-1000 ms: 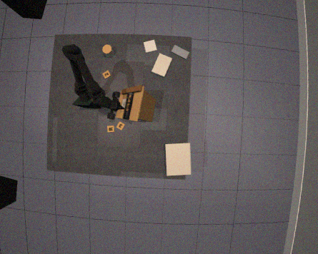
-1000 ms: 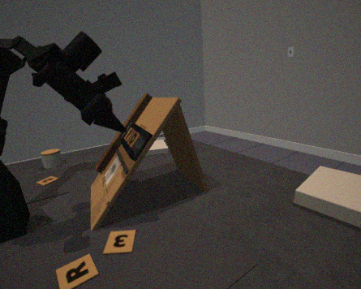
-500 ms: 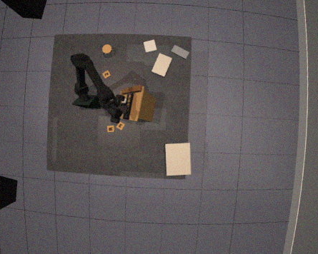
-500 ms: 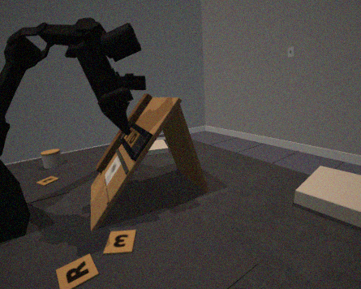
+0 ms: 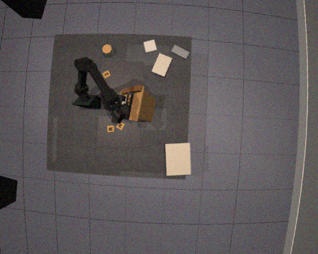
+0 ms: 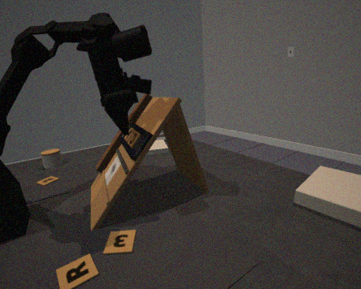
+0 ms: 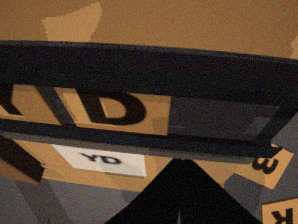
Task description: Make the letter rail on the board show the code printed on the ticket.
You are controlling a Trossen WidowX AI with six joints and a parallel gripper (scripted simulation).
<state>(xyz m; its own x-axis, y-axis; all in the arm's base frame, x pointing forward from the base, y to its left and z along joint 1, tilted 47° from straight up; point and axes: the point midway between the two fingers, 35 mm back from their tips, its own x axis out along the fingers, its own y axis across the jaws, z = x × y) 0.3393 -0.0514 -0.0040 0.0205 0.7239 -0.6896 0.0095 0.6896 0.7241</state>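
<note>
Right now the letter tile d is 20 mm ahead of my gripper tip, 30 mm to the left of it and 20 mm below it. The rest, counted from my gripper tip: white ticket (40 mm behind, 60 mm to the left, 100 mm below); then letter tile (60 mm behind, 120 mm to the right, 190 mm below); then cream slab (200 mm ahead, 470 mm to the left, 180 mm below).
</note>
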